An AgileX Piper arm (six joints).
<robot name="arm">
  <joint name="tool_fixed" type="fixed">
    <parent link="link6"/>
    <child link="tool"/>
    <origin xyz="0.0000 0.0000 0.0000"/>
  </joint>
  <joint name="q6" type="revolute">
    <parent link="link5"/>
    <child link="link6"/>
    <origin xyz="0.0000 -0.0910 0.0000" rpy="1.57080 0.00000 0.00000"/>
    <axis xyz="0 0 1"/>
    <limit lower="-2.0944" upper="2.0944"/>
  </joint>
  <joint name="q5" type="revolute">
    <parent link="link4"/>
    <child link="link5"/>
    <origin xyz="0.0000 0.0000 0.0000" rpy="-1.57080 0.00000 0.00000"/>
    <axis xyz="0 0 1"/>
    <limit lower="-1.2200" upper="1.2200"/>
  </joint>
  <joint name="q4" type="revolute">
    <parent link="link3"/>
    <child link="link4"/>
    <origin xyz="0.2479 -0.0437 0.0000" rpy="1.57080 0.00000 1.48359"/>
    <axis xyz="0 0 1"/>
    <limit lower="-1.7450" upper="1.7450"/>
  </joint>
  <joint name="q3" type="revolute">
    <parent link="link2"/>
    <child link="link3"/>
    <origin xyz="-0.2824 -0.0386 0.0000"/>
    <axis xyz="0 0 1"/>
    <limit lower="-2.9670" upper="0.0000"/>
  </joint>
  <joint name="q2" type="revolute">
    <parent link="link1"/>
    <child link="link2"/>
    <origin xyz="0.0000 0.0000 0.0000" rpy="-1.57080 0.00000 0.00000"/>
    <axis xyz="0 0 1"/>
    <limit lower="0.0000" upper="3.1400"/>
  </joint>
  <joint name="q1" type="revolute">
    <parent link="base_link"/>
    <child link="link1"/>
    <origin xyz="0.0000 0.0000 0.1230"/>
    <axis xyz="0 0 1"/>
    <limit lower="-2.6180" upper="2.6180"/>
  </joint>
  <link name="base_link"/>
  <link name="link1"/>
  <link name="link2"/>
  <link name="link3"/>
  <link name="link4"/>
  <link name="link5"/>
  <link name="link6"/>
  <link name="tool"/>
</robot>
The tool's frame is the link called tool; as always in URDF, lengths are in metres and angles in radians.
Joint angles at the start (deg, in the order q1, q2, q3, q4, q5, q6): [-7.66, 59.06, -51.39, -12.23, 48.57, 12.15]
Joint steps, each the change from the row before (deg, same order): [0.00, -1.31, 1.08, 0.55, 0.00, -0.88]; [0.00, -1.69, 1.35, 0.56, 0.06, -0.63]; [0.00, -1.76, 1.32, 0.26, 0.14, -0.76]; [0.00, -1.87, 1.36, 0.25, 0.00, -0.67]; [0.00, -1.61, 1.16, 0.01, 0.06, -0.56]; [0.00, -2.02, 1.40, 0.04, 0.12, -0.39]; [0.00, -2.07, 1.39, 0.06, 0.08, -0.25]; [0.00, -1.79, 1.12, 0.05, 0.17, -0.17]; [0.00, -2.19, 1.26, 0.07, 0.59, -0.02]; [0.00, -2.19, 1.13, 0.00, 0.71, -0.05]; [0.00, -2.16, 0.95, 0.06, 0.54, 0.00]
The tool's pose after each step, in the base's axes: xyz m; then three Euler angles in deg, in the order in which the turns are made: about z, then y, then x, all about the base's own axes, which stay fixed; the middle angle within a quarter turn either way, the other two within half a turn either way. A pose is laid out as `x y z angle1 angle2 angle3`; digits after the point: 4 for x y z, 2 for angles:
0.1872 -0.0391 0.3243 -159.93 37.15 162.90
0.1800 -0.0375 0.3224 -160.39 37.48 163.31
0.1726 -0.0362 0.3206 -160.98 37.79 163.43
0.1650 -0.0349 0.3188 -161.45 38.31 163.48
0.1585 -0.0340 0.3171 -161.86 38.68 163.34
0.1504 -0.0329 0.3149 -162.03 39.15 163.18
0.1425 -0.0318 0.3127 -162.04 39.72 163.01
0.1356 -0.0308 0.3109 -161.98 40.20 162.84
0.1271 -0.0297 0.3085 -161.73 40.51 162.69
0.1186 -0.0287 0.3064 -161.47 40.81 162.45
0.1107 -0.0277 0.3051 -161.08 41.43 162.17

